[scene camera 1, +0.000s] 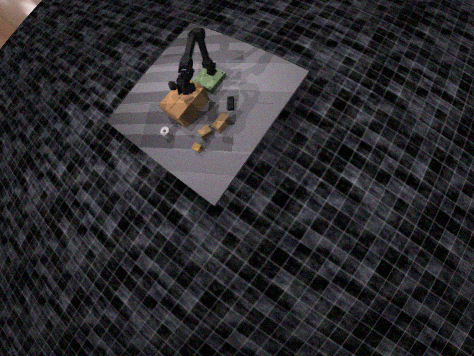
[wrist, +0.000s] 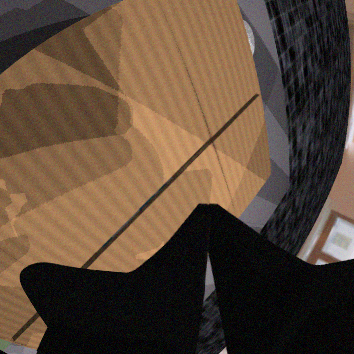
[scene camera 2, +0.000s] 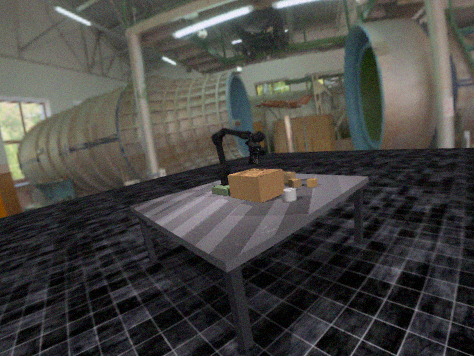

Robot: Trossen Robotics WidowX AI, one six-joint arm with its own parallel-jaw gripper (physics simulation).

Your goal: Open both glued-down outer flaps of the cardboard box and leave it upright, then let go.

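Places are measured from the arm's base along level axes (x right, y ahead, z up), in centimetres.
Where they show: gripper, between the fingertips: (scene camera 1: 178, 94) (wrist: 206, 212) (scene camera 2: 256, 164); arm's base, origin of its link: (scene camera 1: 212, 72) (scene camera 2: 225, 184).
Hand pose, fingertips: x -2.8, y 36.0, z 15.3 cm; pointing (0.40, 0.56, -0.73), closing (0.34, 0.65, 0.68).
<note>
Things, the pixels of their centre, and the offset from my fingertips. "spot": a spot on its surface instead. Level surfaces: height alone.
- cardboard box, middle of its body: (wrist: 94, 170) (scene camera 2: 255, 183) (scene camera 1: 184, 101) dx +1.9, dy -1.5, dz -12.7 cm
- grey table, height of its surface: dz -20.5 cm
- outer flap, a spot on its surface: (wrist: 150, 110) spot: dx -3.0, dy +2.3, dz -5.0 cm
- narrow dark seam, a spot on its surface: (wrist: 172, 178) spot: dx +2.1, dy +1.6, dz -5.2 cm
- white roll, middle of its body: (wrist: 226, 40) (scene camera 2: 290, 194) (scene camera 1: 166, 132) dx +1.0, dy +26.0, dz -17.4 cm
- small black object, middle of its body: (scene camera 1: 230, 103) dx -27.1, dy -21.5, dz -18.8 cm
The cardboard box (scene camera 1: 186, 112) (scene camera 2: 256, 187) stands upright on the grey table (scene camera 1: 275, 90) (scene camera 2: 200, 230). In the wrist view, one outer flap (wrist: 150, 110) and the other outer flap (wrist: 180, 205) lie down across the top, with a narrow dark seam (wrist: 172, 178) running diagonally between them. A thin crease or line crosses the seam. My gripper (scene camera 2: 256, 162) (wrist: 206, 212) is shut and empty, with its tips over the box top. Whether the tips touch the cardboard cannot be told. In scene camera 1 the arm hides part of the box top.
A white roll (scene camera 1: 164, 131) (scene camera 2: 290, 195) (wrist: 248, 39) stands near the box. Small brown blocks (scene camera 1: 221, 122) (scene camera 1: 204, 131) (scene camera 1: 197, 147) (scene camera 2: 312, 182) lie to one side, with a small black object (scene camera 1: 230, 103). A green slab (scene camera 1: 214, 81) (scene camera 2: 220, 190) lies by the arm's base.
</note>
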